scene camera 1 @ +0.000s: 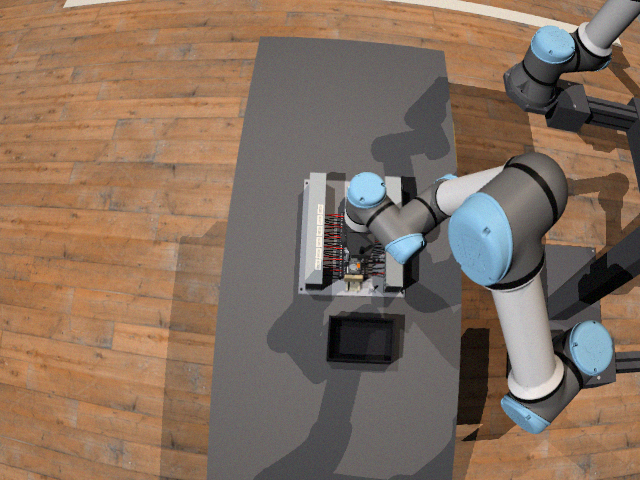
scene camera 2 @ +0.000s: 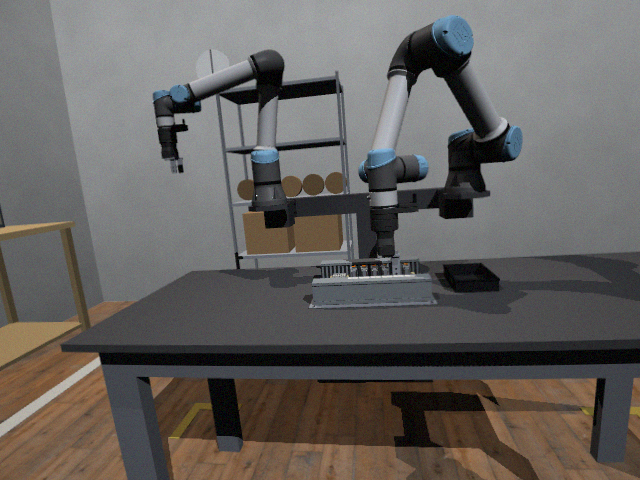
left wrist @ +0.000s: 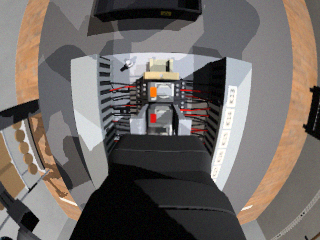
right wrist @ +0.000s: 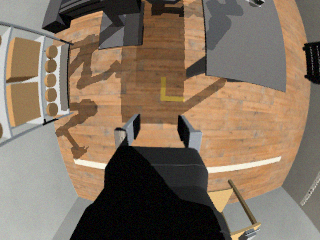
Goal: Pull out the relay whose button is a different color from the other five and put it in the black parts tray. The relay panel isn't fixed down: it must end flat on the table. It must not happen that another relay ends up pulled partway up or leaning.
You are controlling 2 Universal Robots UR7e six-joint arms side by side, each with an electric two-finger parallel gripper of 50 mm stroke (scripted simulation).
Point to a black parts tray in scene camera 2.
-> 471, 277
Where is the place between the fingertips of my right gripper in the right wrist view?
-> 159, 122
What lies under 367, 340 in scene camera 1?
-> A black parts tray.
